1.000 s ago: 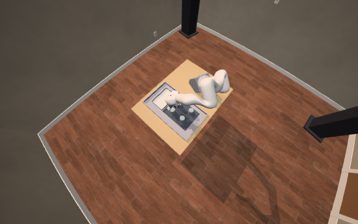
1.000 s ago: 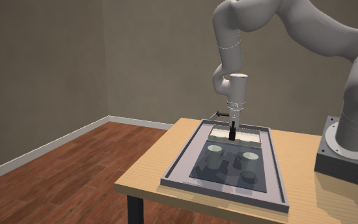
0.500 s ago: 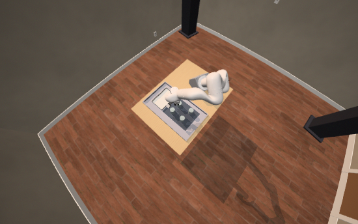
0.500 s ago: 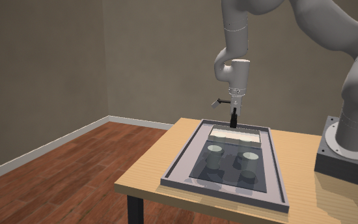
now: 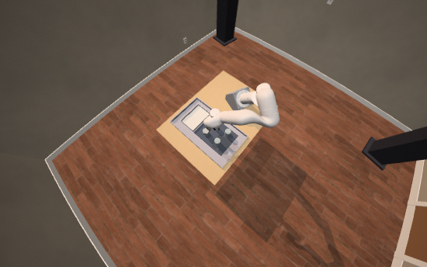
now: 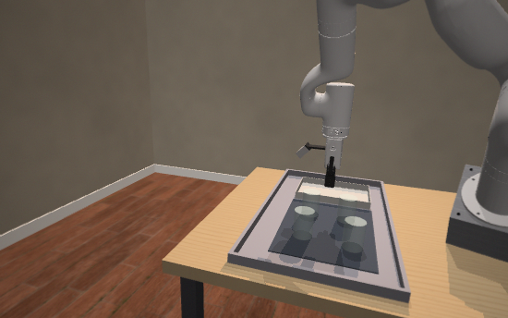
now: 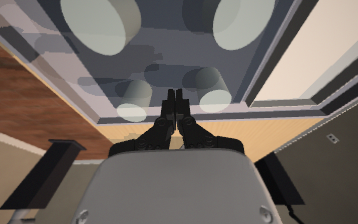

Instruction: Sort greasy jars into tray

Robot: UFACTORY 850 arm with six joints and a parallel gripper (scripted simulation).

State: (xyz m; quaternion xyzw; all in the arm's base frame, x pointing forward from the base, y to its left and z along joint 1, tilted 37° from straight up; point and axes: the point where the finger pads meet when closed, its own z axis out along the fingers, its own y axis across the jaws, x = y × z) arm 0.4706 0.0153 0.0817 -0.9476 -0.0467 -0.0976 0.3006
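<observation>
The dark drying mat lies 10 mm behind my hand, 10 mm to the left of it and 170 mm below it. Round my hand: cream tray (40 mm ahead, 310 mm to the right, 160 mm below).
</observation>
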